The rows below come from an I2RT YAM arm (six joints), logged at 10 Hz.
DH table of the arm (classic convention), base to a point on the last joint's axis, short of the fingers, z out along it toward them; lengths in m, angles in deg. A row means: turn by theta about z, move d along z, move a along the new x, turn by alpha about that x. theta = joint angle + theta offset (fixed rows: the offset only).
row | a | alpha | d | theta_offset
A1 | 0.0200 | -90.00 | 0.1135 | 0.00
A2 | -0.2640 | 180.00 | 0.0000 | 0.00
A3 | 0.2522 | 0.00 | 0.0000 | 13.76
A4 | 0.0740 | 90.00 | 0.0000 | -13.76
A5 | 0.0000 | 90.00 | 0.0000 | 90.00
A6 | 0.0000 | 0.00 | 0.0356 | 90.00
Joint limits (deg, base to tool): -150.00..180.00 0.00..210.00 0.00..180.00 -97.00..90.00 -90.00..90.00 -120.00..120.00
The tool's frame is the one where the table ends.
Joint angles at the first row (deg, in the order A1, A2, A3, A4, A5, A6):
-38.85, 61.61, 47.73, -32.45, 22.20, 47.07
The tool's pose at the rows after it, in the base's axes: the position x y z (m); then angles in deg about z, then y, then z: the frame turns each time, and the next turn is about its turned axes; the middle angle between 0 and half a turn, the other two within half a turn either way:
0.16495 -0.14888 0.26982 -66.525 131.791 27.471
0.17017 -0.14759 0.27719 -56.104 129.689 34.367
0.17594 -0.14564 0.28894 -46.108 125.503 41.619
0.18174 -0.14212 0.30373 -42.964 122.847 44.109
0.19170 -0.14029 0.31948 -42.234 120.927 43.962
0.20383 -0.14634 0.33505 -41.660 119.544 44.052
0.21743 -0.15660 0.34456 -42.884 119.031 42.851
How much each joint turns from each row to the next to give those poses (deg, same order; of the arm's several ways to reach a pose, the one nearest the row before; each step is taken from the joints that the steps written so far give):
-0.04, -0.10, 0.15, 0.82, -1.97, -0.37
0.02, -0.78, 0.15, 3.34, -7.05, -1.13
0.19, -0.83, 0.59, 3.83, -7.14, 0.38
1.39, -0.01, 2.39, 0.37, -1.28, 1.24
1.98, 1.49, 3.62, -0.27, 1.18, 0.34
0.47, 3.15, 4.68, -0.14, -0.01, -0.10
0.01, 4.00, 4.32, 0.13, 1.11, -0.65

